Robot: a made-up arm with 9 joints. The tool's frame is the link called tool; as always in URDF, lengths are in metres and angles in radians. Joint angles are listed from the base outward. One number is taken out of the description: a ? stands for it. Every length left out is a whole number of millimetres.
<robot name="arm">
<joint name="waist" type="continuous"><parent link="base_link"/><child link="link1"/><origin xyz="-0.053 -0.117 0.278" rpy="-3.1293 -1.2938 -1.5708"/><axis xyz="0 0 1"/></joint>
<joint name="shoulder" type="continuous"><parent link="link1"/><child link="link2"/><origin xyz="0.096 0.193 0" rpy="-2.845 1.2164 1.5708"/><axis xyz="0 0 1"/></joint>
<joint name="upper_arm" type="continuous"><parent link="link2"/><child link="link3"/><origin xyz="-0.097 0.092 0" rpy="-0.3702 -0.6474 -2.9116"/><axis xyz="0 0 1"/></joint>
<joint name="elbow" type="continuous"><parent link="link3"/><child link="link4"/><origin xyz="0.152 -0.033 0" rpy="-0.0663 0.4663 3.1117"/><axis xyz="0 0 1"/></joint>
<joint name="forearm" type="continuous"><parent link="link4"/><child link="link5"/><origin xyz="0.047 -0.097 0" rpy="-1.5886 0.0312 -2.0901"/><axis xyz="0 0 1"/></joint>
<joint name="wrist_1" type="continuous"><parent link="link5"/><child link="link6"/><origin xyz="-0.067 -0.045 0" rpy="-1.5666 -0.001 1.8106"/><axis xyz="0 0 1"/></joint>
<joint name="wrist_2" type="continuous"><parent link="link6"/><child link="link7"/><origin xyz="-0.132 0.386 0" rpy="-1.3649 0.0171 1.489"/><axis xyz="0 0 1"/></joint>
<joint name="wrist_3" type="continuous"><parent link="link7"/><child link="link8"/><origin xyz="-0.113 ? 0" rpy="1.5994 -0.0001 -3.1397"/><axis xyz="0 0 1"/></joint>
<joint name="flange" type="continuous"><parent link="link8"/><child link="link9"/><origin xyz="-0.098 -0.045 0" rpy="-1.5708 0 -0.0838"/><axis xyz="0 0 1"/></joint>
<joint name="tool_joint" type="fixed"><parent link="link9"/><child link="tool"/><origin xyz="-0.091 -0.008 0" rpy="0.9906 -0.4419 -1.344"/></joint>
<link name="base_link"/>
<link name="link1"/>
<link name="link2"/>
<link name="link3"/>
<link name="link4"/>
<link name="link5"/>
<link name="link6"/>
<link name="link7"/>
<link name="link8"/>
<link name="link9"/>
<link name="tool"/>
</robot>
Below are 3 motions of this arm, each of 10 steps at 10 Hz.
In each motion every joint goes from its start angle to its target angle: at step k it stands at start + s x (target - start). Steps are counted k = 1, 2, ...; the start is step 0. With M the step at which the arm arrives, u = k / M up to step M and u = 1 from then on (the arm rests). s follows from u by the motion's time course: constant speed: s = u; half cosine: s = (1 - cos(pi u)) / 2; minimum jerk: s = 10 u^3 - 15 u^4 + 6 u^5.
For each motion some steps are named. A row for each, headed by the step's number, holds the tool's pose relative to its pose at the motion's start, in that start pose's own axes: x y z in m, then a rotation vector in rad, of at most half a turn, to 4 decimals.
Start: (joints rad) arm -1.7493 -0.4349 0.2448 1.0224 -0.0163 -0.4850 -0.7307 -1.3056 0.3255
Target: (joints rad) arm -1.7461 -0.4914 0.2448 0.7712 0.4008 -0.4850 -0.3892 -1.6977 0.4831
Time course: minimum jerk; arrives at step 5
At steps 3, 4, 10:
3: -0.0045 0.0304 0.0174 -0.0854 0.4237 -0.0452
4: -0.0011 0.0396 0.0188 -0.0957 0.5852 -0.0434
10: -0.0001 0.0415 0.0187 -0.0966 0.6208 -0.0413

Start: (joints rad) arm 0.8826 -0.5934 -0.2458 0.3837 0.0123 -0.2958 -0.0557 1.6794 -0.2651
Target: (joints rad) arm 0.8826 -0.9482 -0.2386 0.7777 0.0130 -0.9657 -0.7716 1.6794 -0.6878
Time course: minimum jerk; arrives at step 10
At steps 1, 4, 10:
1: -0.0004 -0.0008 0.0002 0.0018 -0.0105 0.0002
4: -0.0161 -0.0304 0.0042 0.0609 -0.4073 -0.0053
10: -0.0558 -0.0908 0.0106 0.1516 -1.3897 -0.0708

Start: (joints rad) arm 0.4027 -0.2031 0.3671 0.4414 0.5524 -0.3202 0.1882 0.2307 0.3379
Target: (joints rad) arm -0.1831 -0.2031 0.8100 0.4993 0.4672 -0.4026 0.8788 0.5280 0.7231
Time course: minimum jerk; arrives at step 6
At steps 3, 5, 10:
3: 0.1589 -0.0544 0.0355 0.5050 0.7909 0.1481
5: 0.2692 -0.1050 -0.0173 1.1520 1.4219 0.1108
10: 0.2751 -0.1086 -0.0232 1.2082 1.4634 0.1003

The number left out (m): -0.072
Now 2 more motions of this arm.
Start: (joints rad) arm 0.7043 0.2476 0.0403 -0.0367 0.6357 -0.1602 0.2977 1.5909 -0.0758
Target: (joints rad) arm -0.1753 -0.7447 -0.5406 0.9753 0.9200 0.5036 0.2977 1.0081 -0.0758
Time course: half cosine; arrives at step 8
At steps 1, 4, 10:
1: -0.0023 0.0182 -0.0058 -0.0855 -0.0180 -0.0428
4: 0.0666 0.1589 -0.1415 -1.0615 -0.1284 -0.7096
10: 0.2024 0.0707 -0.2053 -1.7671 -0.1703 -1.7124

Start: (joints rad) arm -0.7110 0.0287 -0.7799 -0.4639 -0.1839 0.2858 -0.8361 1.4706 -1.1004
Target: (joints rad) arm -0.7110 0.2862 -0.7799 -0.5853 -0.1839 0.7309 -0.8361 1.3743 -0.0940
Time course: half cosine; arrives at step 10
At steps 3, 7, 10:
3: 0.0059 -0.0069 -0.0082 0.0825 0.1798 0.1556
7: 0.0141 -0.0019 -0.0501 0.2798 0.7113 0.5844
10: 0.0101 0.0074 -0.0696 0.3345 0.9057 0.7266

